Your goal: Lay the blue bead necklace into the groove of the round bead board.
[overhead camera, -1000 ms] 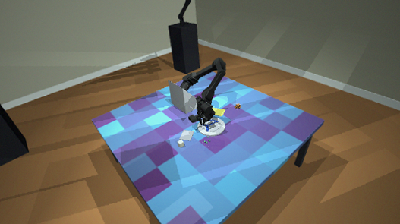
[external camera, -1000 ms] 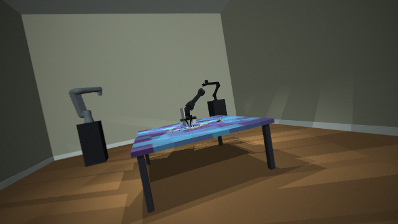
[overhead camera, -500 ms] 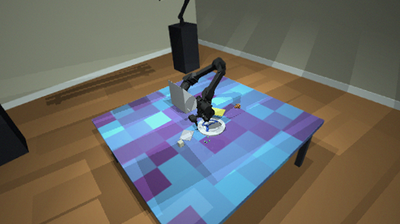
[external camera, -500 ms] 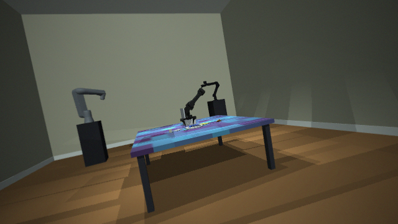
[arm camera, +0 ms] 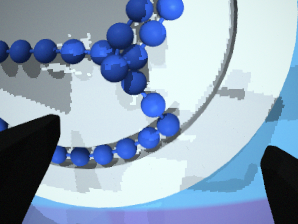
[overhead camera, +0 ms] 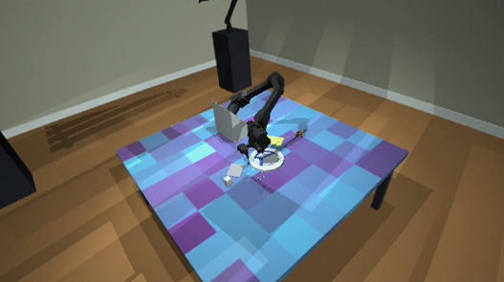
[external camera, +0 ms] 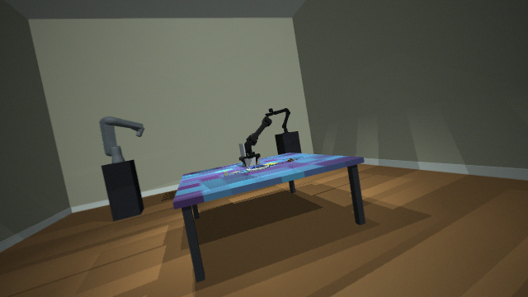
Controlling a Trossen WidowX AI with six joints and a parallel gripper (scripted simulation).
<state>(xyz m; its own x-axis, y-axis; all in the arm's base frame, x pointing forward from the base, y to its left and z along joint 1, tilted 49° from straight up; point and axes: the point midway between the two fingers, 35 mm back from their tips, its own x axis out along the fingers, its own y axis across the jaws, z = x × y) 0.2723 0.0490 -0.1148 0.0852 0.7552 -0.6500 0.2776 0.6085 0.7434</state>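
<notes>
My gripper tip is 50 mm short of the round white bead board, 40 mm to the right of it and 10 mm above it. Round my gripper tip: cream cube (240 mm to the right, 40 mm ahead, 10 mm below); yellow patch (200 mm to the left, 50 mm behind, 20 mm below); flat grey square (140 mm to the right, 20 mm below, 10 mm behind).
</notes>
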